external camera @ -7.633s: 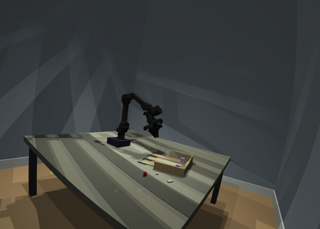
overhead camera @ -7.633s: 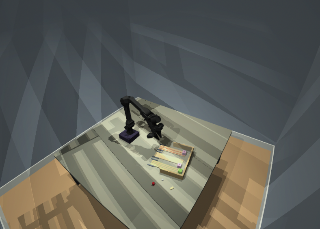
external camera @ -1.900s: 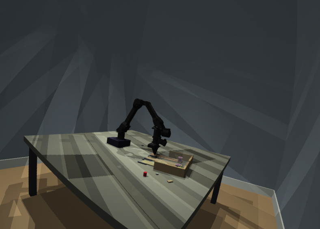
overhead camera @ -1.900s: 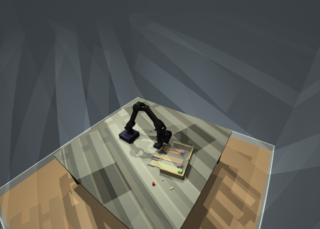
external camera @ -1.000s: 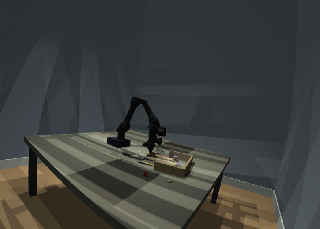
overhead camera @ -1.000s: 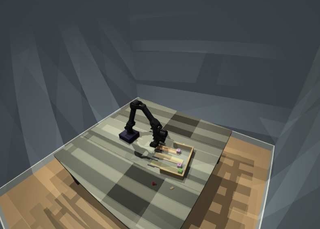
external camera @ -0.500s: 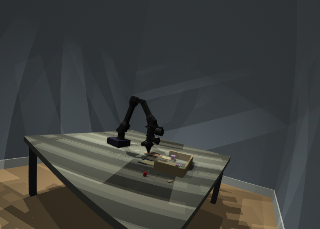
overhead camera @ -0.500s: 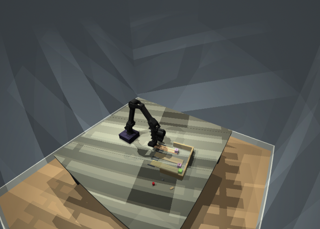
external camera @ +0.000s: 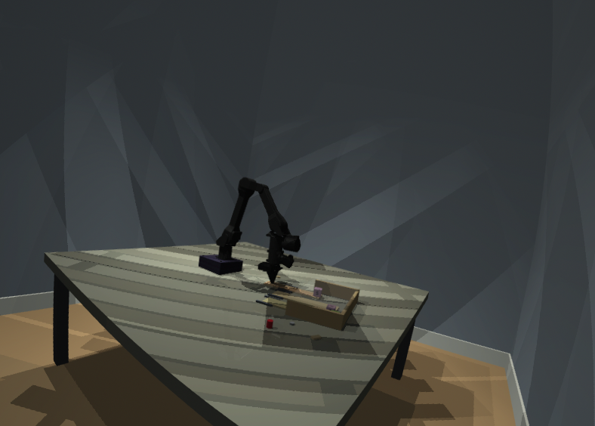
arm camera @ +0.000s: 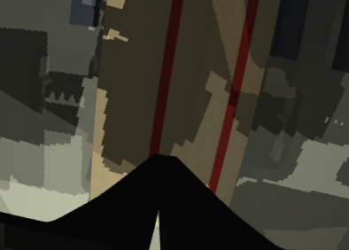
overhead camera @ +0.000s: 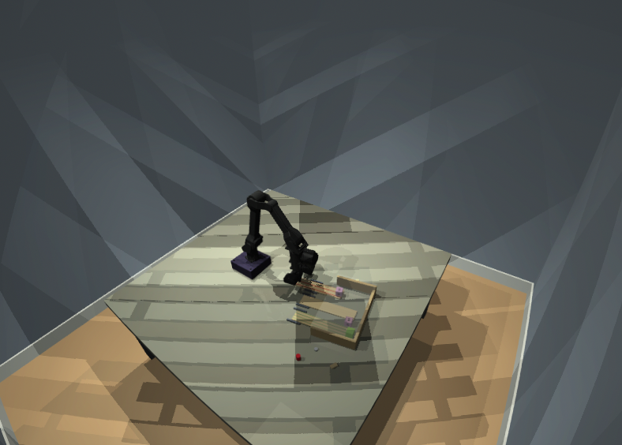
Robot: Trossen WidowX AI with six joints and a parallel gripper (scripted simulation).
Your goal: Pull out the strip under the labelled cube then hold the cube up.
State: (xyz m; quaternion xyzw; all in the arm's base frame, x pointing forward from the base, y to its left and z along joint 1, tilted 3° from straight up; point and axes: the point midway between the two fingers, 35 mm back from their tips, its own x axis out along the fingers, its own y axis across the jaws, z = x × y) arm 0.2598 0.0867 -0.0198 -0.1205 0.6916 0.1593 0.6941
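Now: the red-lined strip 90 mm ahead of my gripper tip and 40 mm to the left of it. The rest, counted from my gripper tip: grey piece (330 mm ahead, 200 mm to the right).
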